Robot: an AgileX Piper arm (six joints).
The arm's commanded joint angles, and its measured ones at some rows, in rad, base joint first. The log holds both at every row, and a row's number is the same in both.
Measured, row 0:
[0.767 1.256 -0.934 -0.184 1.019 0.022]
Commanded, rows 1 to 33:
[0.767 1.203 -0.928 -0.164 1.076 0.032]
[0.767 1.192 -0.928 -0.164 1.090 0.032]
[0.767 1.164 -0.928 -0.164 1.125 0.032]
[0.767 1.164 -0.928 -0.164 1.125 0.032]
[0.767 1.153 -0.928 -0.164 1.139 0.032]
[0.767 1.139 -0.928 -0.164 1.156 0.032]
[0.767 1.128 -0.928 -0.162 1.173 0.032]
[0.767 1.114 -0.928 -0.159 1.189 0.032]
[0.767 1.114 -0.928 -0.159 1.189 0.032]
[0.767 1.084 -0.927 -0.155 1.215 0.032]
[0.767 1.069 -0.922 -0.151 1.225 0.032]
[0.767 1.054 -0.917 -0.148 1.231 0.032]
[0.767 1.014 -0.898 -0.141 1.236 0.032]
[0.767 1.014 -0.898 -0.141 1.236 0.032]
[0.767 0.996 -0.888 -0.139 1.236 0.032]
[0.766 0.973 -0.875 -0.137 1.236 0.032]
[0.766 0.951 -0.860 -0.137 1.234 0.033]
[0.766 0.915 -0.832 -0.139 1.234 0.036]
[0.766 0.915 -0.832 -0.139 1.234 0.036]
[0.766 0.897 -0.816 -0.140 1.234 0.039]
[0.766 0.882 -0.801 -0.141 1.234 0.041]
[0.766 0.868 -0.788 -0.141 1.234 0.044]
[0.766 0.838 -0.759 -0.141 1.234 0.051]
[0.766 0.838 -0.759 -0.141 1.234 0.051]
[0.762 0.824 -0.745 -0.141 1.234 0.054]
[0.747 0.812 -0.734 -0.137 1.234 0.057]
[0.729 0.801 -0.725 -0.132 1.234 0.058]
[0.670 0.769 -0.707 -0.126 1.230 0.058]
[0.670 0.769 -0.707 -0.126 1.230 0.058]
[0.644 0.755 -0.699 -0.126 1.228 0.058]
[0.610 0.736 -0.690 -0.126 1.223 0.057]
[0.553 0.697 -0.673 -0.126 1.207 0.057]
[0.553 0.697 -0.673 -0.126 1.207 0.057]
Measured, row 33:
[0.620 0.745 -0.698 -0.125 1.219 0.046]
